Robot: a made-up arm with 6 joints.
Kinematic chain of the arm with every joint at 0, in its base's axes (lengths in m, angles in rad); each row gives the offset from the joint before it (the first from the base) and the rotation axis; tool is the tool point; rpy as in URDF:
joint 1: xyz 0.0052 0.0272 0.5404 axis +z
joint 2: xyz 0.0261 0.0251 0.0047 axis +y
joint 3: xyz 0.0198 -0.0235 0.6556 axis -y
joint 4: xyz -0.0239 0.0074 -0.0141 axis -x
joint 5: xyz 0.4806 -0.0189 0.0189 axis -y
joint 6: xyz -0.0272 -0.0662 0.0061 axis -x
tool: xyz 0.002 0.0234 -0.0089 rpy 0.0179 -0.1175 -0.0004
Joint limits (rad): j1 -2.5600..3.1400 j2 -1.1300..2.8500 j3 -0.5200..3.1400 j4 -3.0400..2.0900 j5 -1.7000..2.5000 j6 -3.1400..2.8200
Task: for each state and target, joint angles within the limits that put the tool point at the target. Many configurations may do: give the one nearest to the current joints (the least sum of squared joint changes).
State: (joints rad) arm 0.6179 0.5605 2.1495 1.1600 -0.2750 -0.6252
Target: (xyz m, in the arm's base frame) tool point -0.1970 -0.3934 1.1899
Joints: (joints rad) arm 1.1503 -0.1115 2.9193 1.0711 -0.2619 -0.6312
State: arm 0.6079 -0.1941 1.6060 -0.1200 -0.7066 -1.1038
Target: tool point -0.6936 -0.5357 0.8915
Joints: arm 0.6137 -0.8518 2.4284 -0.0017 -0.6594 -1.1072
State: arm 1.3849 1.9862 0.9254 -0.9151 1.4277 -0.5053
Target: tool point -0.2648 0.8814 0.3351
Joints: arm 1.9014 1.2802 0.4150 -0.9724 1.3872 -0.5611
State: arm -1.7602 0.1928 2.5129 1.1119 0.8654 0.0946
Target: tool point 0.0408 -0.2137 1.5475
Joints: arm -1.3530 0.4880 2.2078 1.1890 0.8665 0.0768
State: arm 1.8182 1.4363 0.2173 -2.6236 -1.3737 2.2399
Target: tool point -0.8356 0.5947 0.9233
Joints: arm 2.4533 0.9010 1.0719 -2.7998 -1.4462 2.3181
